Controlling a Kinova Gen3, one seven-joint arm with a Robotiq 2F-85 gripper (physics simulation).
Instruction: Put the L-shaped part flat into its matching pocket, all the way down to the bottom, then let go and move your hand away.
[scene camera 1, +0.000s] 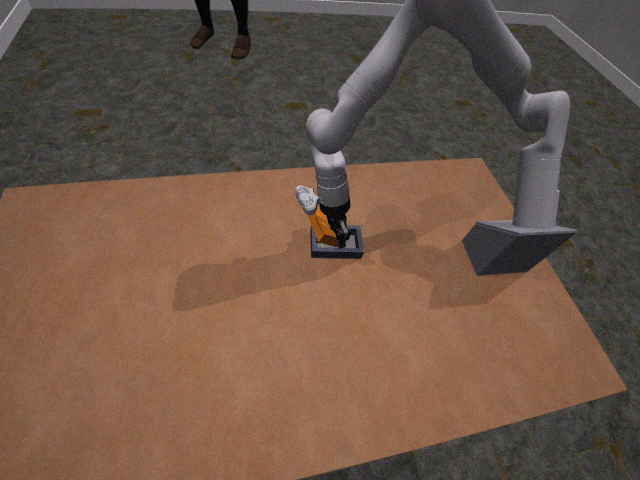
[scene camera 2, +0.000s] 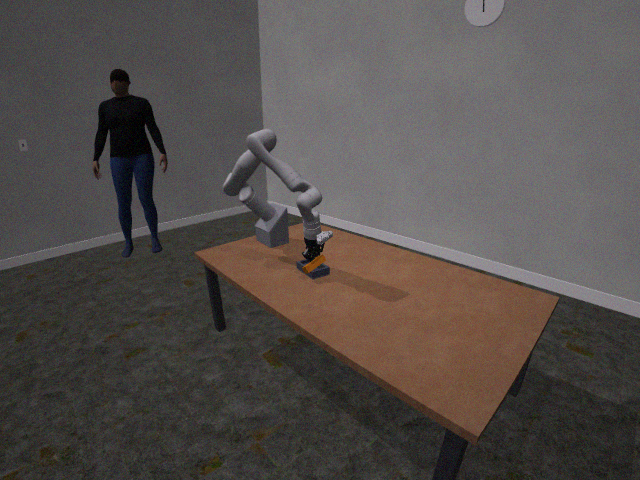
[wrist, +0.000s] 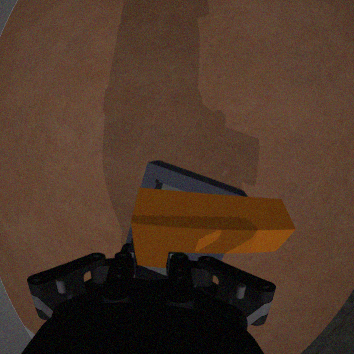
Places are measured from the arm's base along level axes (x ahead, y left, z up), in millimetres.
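Pixels of known places: gripper, between the fingertips: (scene camera 1: 339, 243) (wrist: 152, 248); arm's base, origin of its link: (scene camera 1: 531, 225) (scene camera 2: 269, 215).
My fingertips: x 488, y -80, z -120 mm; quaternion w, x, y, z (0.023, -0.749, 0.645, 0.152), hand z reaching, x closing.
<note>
Ahead of a thing's pixels: the offset from my fingertips to its top centre. Level surfaces: height alone.
The orange L-shaped part @(dx +35, dy -46, dz +57 mm) (scene camera 1: 323, 229) (scene camera 2: 313, 264) (wrist: 210, 212) is tilted, one end low at the tray and the other raised. My gripper (scene camera 1: 342, 242) (scene camera 2: 308, 255) (wrist: 152, 248) is shut on its short leg, low over the tray. The dark blue-grey tray @(dx +3, dy -19, dz +2 mm) (scene camera 1: 336, 254) (scene camera 2: 321, 272) (wrist: 172, 175) with the pocket stands on the table, under the part. In the wrist view, the tray's edges are turned at an angle to the part's long leg. The part hides much of the pocket, and its contact with the floor or walls cannot be made out.
The wooden table @(dz -35 mm) (scene camera 1: 232, 361) (scene camera 2: 413, 330) (wrist: 60, 125) carries the tray and the arm's grey wedge-shaped base (scene camera 1: 509, 250) (scene camera 2: 272, 230). A pale rounded piece (scene camera 1: 306, 198) (scene camera 2: 324, 237) sticks out from the arm's wrist. A person (scene camera 2: 129, 129) stands beyond the table, near the wall.
</note>
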